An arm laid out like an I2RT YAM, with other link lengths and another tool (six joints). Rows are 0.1 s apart.
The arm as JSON. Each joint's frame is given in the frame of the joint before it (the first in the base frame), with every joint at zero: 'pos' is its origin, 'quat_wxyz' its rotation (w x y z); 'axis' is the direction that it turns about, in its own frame. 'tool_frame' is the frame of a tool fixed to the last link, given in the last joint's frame.
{
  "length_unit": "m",
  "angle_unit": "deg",
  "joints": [
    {
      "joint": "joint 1",
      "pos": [
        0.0,
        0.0,
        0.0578
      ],
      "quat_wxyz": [
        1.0,
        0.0,
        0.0,
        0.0
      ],
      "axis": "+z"
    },
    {
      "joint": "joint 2",
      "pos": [
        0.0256,
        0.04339,
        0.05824
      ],
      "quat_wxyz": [
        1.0,
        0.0,
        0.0,
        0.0
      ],
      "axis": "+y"
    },
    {
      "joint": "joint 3",
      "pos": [
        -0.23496,
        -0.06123,
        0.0
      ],
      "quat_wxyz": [
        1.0,
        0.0,
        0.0,
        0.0
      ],
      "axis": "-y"
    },
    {
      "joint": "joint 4",
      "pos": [
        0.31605,
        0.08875,
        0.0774
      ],
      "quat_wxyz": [
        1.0,
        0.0,
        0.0,
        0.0
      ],
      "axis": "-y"
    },
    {
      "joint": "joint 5",
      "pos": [
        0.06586,
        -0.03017,
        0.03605
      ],
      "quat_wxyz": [
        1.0,
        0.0,
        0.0,
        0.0
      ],
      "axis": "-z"
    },
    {
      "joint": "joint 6",
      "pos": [
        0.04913,
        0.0,
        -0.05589
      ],
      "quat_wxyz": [
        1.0,
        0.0,
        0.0,
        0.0
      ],
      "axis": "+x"
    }
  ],
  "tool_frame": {
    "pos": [
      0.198,
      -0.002,
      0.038
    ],
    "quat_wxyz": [
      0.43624,
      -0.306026,
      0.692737,
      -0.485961
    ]
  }
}
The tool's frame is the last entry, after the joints.
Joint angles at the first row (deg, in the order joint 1, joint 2, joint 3, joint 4, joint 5, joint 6):
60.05, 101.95, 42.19, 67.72, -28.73, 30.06
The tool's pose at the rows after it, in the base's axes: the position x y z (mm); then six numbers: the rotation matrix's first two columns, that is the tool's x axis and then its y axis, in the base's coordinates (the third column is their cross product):
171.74 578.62 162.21 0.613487 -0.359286 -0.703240 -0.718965 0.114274 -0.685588
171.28 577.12 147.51 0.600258 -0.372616 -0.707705 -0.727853 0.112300 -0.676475
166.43 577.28 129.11 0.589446 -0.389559 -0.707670 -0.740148 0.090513 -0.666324
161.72 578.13 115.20 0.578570 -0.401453 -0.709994 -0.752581 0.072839 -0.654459
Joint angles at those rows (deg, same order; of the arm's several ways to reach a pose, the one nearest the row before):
60.36, 102.89, 41.80, 69.80, -27.66, 30.39
60.66, 104.62, 41.19, 71.29, -26.83, 30.70
61.21, 106.15, 40.66, 71.50, -26.52, 30.79
61.80, 107.42, 40.45, 71.59, -26.20, 31.14

